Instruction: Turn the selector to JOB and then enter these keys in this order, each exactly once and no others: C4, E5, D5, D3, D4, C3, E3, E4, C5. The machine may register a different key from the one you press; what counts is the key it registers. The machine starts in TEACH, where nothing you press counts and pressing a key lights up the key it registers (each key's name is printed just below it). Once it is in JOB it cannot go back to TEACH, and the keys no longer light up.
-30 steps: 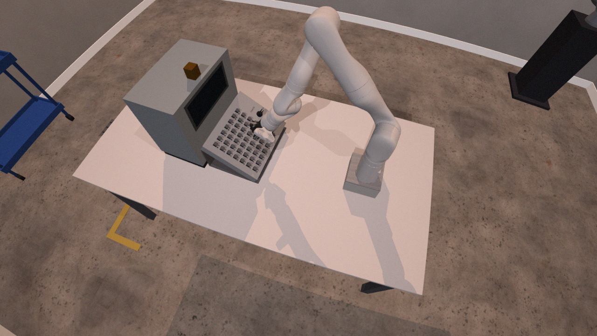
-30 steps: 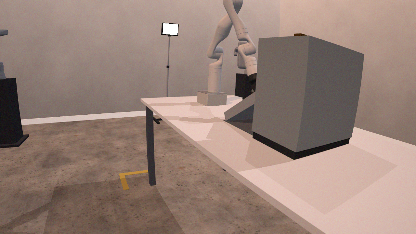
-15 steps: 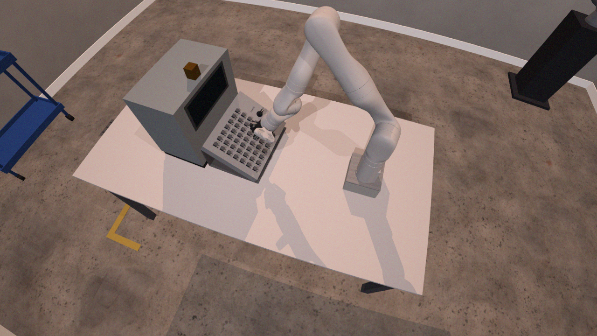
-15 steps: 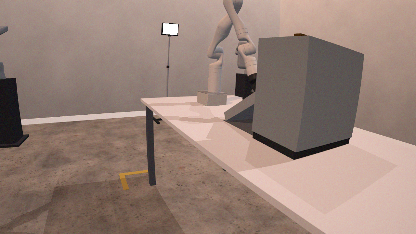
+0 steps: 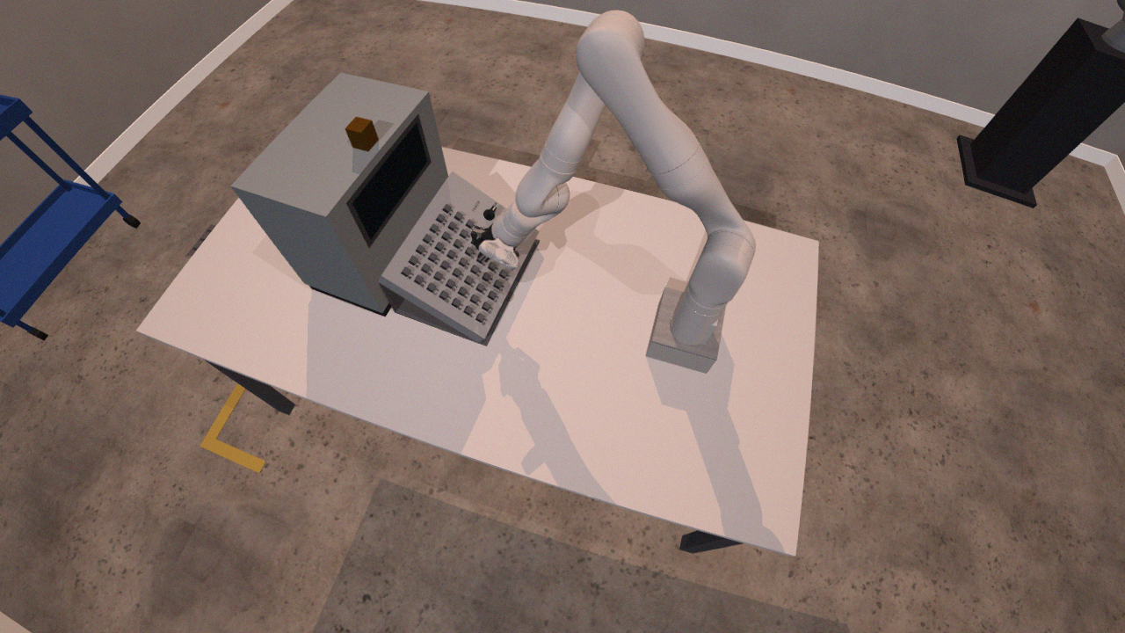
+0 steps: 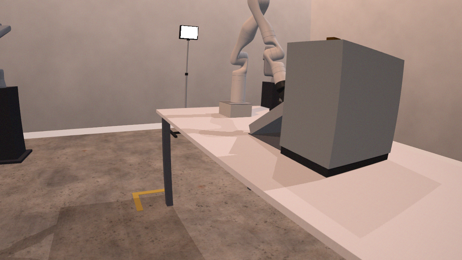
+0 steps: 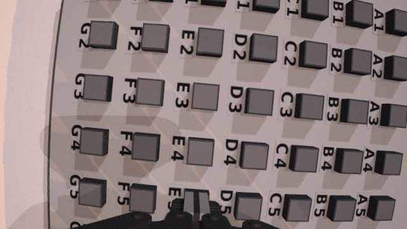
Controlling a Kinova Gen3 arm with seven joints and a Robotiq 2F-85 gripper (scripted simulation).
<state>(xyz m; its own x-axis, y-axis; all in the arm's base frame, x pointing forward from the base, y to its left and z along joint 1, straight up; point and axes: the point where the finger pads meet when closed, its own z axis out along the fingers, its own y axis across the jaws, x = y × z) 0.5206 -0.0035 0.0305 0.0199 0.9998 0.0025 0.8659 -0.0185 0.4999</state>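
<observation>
Now: the key E5 1 cm ahead of my hand and 2 cm below it. From my hand the other things lie so: key C5: 7 cm ahead, 1 cm above; key E3: 1 cm ahead, 7 cm to the left, 2 cm below; key D5: 4 cm ahead.
</observation>
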